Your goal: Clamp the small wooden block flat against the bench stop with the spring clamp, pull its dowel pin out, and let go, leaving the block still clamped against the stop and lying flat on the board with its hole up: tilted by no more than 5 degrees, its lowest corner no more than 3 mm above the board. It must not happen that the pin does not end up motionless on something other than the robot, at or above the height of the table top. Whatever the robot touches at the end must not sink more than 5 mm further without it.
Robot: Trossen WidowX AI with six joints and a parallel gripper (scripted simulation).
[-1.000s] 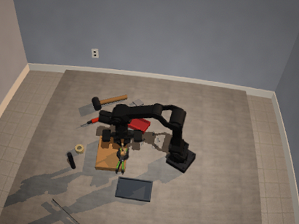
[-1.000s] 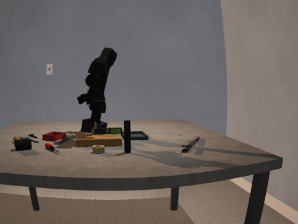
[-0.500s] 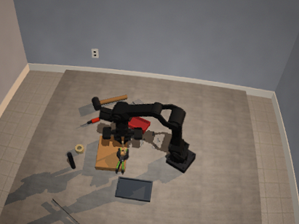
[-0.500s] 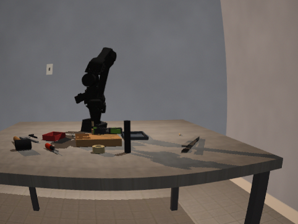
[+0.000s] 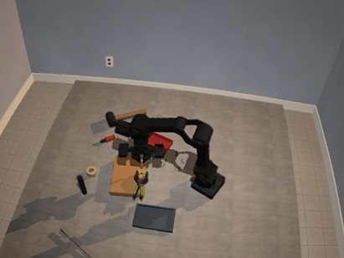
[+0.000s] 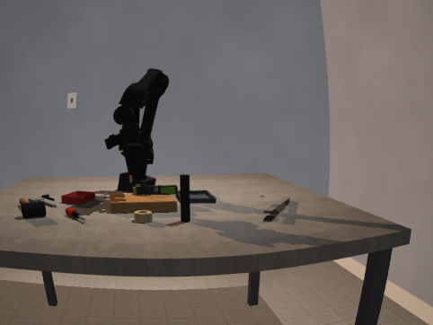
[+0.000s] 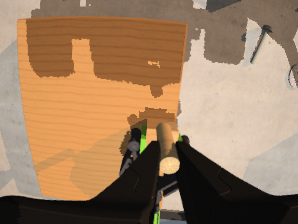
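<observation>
Right now my hand is 20 mm past the red tray, 200 mm to the left of it and 120 mm above it. The rest, counted from my hand: bench stop 20 mm behind, 20 mm to the left, 90 mm below; then dowel pin 40 mm below; then small wooden block 30 mm to the left, 90 mm below.
</observation>
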